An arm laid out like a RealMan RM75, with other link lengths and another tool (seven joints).
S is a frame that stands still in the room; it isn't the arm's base.
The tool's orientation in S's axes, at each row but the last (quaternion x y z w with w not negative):
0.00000 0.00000 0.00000 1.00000
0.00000 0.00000 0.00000 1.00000
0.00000 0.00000 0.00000 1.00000
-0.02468 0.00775 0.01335 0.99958
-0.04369 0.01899 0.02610 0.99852
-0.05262 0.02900 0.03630 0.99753
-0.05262 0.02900 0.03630 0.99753
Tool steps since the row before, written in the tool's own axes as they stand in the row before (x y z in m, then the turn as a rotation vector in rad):
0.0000 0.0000 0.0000 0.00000 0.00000 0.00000
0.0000 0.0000 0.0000 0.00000 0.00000 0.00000
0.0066 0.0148 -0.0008 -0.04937 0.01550 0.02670
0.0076 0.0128 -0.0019 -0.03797 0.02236 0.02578
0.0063 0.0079 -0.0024 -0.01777 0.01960 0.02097
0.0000 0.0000 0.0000 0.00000 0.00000 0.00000
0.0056 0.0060 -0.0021 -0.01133 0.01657 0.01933
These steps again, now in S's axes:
0.0000 0.0000 0.0000 0.00000 0.00000 0.00000
0.0000 0.0000 0.0000 0.00000 0.00000 0.00000
0.0066 0.0148 -0.0008 -0.04937 0.01550 0.02670
0.0072 0.0129 -0.0026 -0.03817 0.02260 0.02526
0.0058 0.0080 -0.0033 -0.01804 0.02045 0.01990
0.0000 0.0000 0.0000 0.00000 0.00000 0.00000
0.0050 0.0061 -0.0030 -0.01149 0.01772 0.01818

